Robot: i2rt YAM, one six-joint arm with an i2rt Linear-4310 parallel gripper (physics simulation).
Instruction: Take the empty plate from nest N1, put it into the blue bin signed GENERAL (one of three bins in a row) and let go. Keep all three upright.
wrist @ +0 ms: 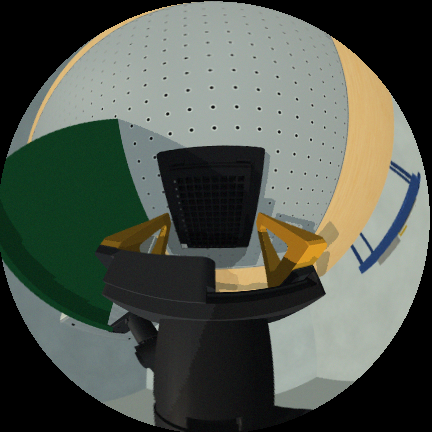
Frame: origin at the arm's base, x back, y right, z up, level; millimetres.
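Seen in the pictures: gripper, fingertip midpoint: [213,217]; arm's base at its link origin: [134,315].
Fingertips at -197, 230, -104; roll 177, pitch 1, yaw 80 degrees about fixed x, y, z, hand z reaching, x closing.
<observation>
Offsets run from my fingertips to a thing's middle, as dx, dy, dz. "spot": to the spot under its first point. Level surfaces: height alone.
A black plate {+15, -4, -27} [212,200] with a grid of small wells shows in the middle of the wrist view, with a wide black surround. A small pale mark is at its lower left corner. Whether the surround is nest N1 or part of the plate, I cannot tell. My gripper [213,217] is open. Its two orange fingers stand wide apart, one on each side of the plate's lower part in the view, with nothing gripped. How high the fingertips are above the plate is hard to tell. The blue bin signed GENERAL cannot be made out.
The plate is over a grey perforated board {dz -46} [225,80] with a light wooden border [367,125] at the right. A large dark green surface {spot: -81, -107, +57} [65,200] rises close on the left, beside the left finger. A blue frame [403,215] is at the far right, beyond the wood.
</observation>
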